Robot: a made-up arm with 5 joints.
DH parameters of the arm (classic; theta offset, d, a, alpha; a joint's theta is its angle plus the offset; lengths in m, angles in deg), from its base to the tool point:
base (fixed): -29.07 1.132 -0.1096 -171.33
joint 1: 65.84 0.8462 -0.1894 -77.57
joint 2: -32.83 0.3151 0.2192 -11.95
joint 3: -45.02 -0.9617 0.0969 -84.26
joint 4: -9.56 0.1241 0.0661 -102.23
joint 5: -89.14 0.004 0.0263 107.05
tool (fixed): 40.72 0.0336 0 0
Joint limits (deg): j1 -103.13..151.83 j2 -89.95..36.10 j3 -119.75..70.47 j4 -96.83..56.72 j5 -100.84..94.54
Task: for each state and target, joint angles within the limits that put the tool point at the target. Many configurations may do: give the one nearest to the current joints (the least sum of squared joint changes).
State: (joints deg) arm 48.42 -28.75 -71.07 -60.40 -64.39
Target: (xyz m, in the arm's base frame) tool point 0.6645 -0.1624 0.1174
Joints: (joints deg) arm 59.60 -47.47 -75.57 -59.36 -63.51
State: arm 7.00 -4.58 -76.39 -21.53 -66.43
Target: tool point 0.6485 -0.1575 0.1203
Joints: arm 57.74 -35.16 -95.00 -17.71 -69.67
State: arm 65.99 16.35 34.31 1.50 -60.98
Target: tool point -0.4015 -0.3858 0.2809
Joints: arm 105.25 36.10 45.44 27.43 -40.11
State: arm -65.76 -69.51 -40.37 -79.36 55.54
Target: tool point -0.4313 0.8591 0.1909
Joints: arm -81.46 -73.74 -44.52 -85.84 67.76
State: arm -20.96 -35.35 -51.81 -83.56 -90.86
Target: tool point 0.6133 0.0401 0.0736
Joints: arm 14.56 -4.05 -26.20 -96.83 -85.37
